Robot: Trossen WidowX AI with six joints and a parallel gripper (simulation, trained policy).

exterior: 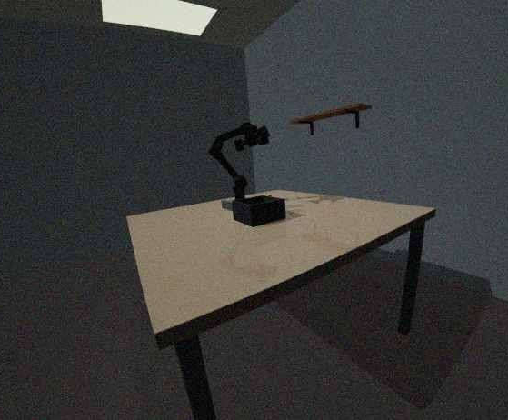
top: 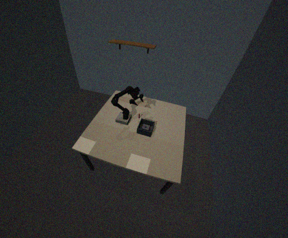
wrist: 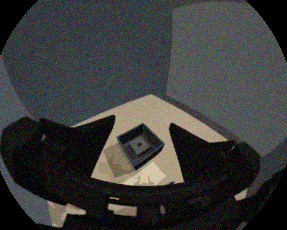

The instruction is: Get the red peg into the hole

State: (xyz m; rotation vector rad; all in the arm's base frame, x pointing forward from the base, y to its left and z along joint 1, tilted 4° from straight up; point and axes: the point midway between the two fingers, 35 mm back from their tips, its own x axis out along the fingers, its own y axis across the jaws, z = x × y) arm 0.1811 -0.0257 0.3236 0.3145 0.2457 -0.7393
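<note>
My gripper tip is now 330 mm above the red peg, 130 mm to the right of it and 20 mm past it. From my gripper tip the other things lie so: dark box: 340 mm below, 110 mm ahead, 70 mm to the right; then light grey plate: 330 mm below, 110 mm ahead, 70 mm to the right.
</note>
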